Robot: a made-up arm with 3 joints. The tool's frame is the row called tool.
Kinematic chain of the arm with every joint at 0, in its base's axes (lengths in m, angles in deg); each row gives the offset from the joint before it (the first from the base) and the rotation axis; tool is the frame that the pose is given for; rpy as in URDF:
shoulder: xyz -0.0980 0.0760 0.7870 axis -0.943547 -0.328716 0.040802
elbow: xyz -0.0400 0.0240 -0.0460 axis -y
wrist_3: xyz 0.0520 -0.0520 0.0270 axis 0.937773 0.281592 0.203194
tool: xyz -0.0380 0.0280 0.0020 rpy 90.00 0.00 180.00
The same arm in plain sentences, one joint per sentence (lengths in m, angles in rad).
The arm has three revolute joints in a row. What follows holds with every joint at zero, and every direction is one of the base frame's. The first joint sits 0.098 m along -x and 0.076 m along +y and 0.787 m along +z from the base frame's origin and rotates about the direction (-0.943547, -0.328716, 0.040802). The second joint sits 0.04 m along -x and 0.024 m along +y and 0.046 m along -z from the first joint and rotates about -y. The third joint sits 0.052 m along +x and 0.052 m along -y and 0.027 m along +z from the second joint and rotates about the direction (0.937773, 0.281592, 0.203194). The tool frame, which is the frame that the pose is given for, sits 0.038 m along -x and 0.028 m along +y and 0.002 m along +z from the third joint; its axes are the base frame's turned by roll 1.5708, pitch 0 and yaw 3.1416 rad (as in URDF: about the fixed x, then y, then z).
